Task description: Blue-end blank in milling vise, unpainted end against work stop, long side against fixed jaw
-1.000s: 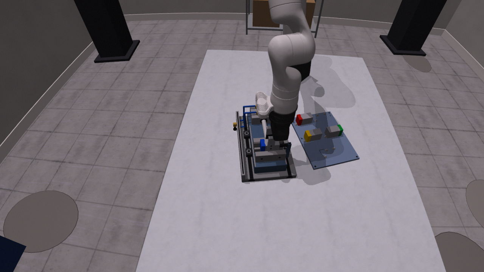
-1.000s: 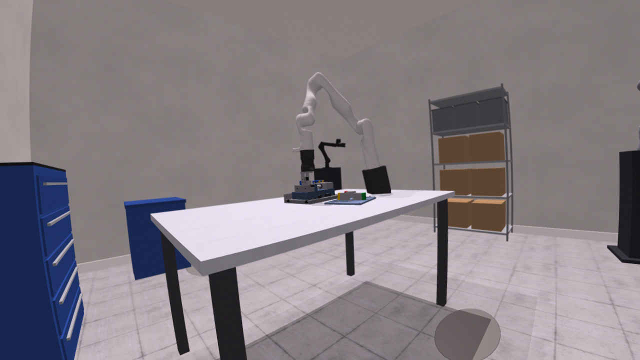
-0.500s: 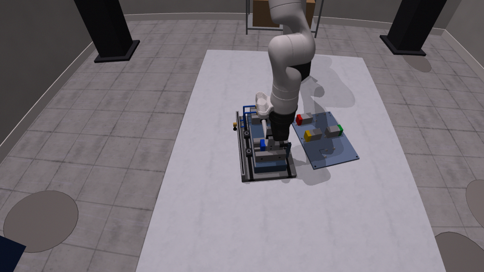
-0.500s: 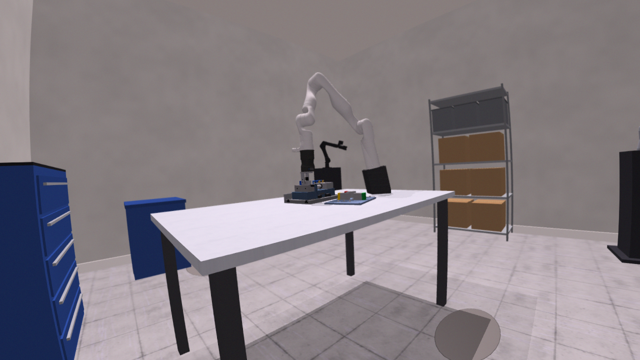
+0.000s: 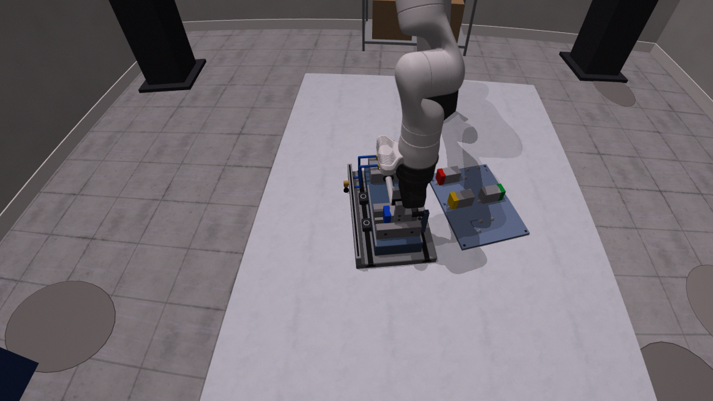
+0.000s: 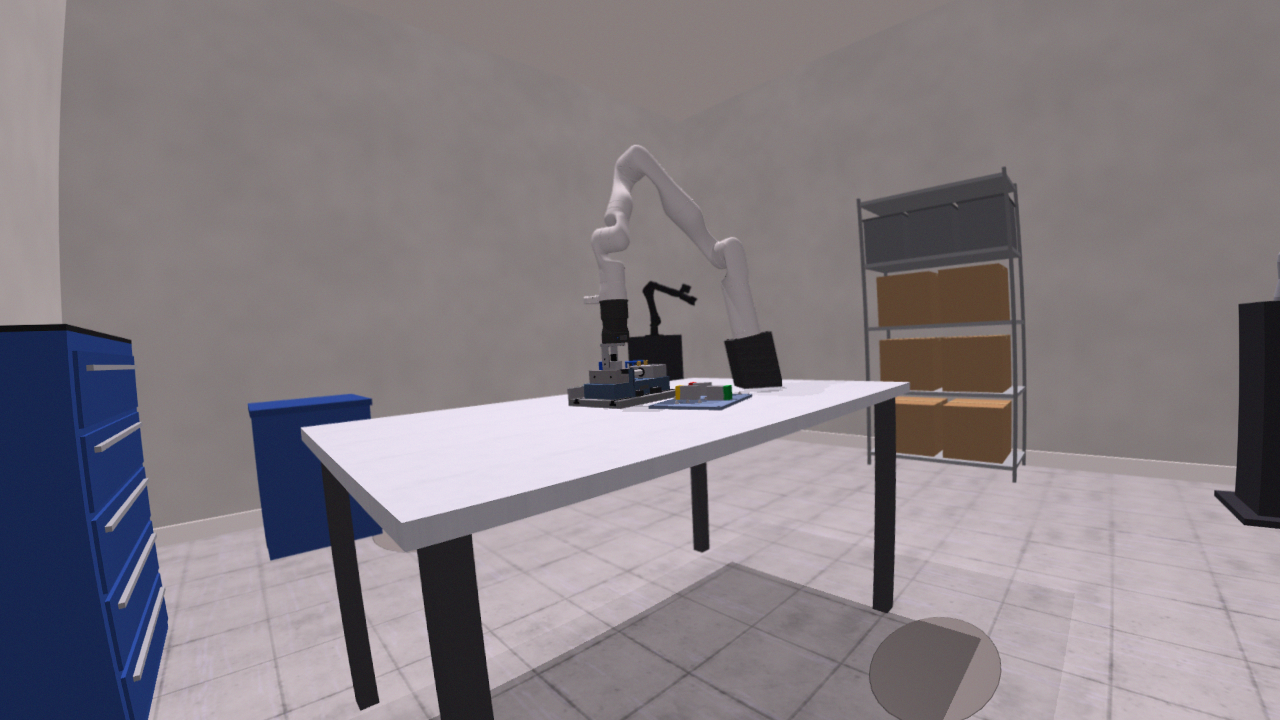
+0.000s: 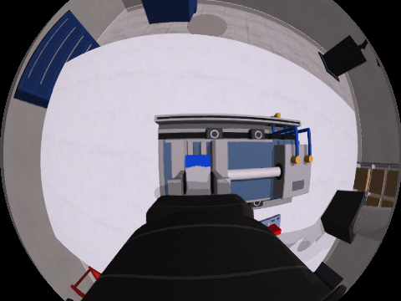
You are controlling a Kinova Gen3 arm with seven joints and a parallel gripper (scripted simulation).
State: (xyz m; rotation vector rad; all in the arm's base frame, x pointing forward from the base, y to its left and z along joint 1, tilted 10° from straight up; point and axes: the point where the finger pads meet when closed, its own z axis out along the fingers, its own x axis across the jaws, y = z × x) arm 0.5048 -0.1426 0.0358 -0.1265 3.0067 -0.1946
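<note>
My hand is 2 cm above the blue-ended blank. The rest, counted from my hand: vise base rail 10 cm to the right, 9 cm below, 7 cm behind; then work stop rod 5 cm to the left, 3 cm below, 1 cm behind; then fixed jaw 4 cm below, 2 cm ahead.
</note>
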